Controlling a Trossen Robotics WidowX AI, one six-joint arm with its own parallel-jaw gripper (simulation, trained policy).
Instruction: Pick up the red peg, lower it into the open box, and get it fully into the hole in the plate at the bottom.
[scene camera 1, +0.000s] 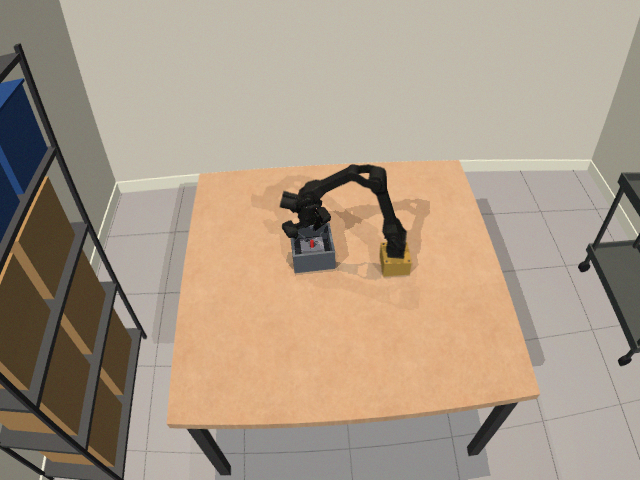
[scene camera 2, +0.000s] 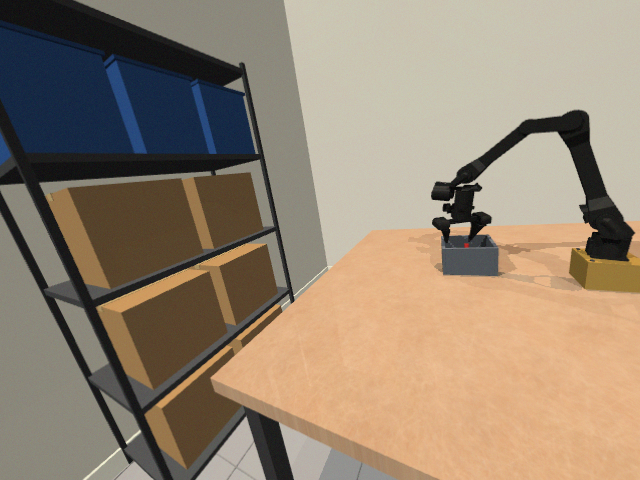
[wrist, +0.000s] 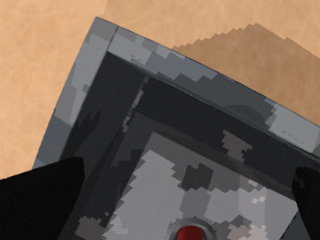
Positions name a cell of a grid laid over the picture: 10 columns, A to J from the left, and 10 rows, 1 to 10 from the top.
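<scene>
Scene camera 2 shows the gripper (scene camera 2: H6), which also appears in scene camera 1 as the gripper (scene camera 1: E5) and in the wrist view as the gripper (wrist: F8). A grey box (scene camera 2: H6) is part of the scene too; scene camera 1 gives another sight of the box (scene camera 1: E6), and so does the wrist view, with the box (wrist: D4). The wrist view shows a grey plate (wrist: F8) as well, while scene camera 2 does not show the plate, which is hidden by the grey box.
</scene>
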